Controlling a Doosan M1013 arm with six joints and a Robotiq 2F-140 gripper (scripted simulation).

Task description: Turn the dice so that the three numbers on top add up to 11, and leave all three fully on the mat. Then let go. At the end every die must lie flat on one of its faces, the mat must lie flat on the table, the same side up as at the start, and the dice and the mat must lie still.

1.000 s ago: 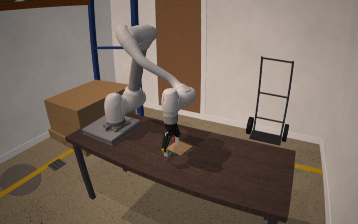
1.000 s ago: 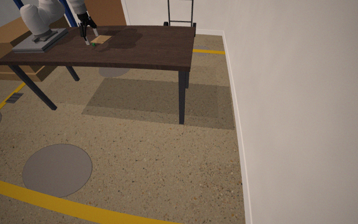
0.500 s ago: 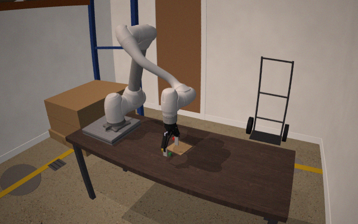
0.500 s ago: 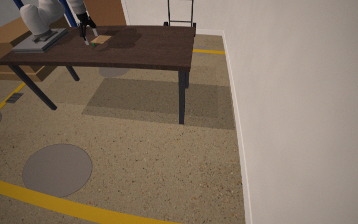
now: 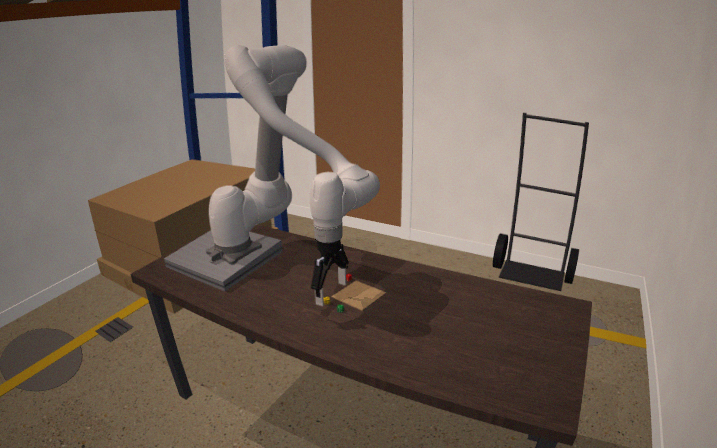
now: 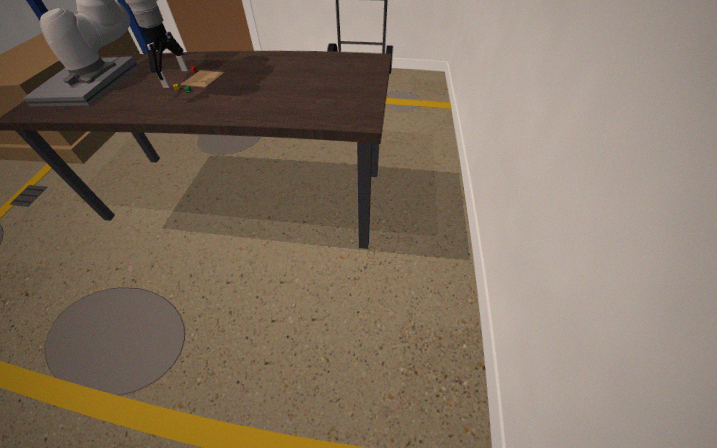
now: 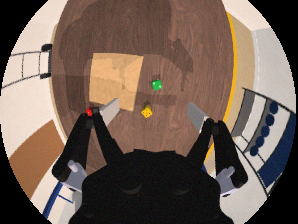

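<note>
The yellow die lies 3 cm behind my hand, 1 cm to the left of it and 5 cm below it. The rest, counted from my hand: green die (4 cm ahead, 5 cm below); red die (6 cm behind, 18 cm to the left, 5 cm below); tan mat (4 cm ahead, 11 cm to the left, 6 cm below).
</note>
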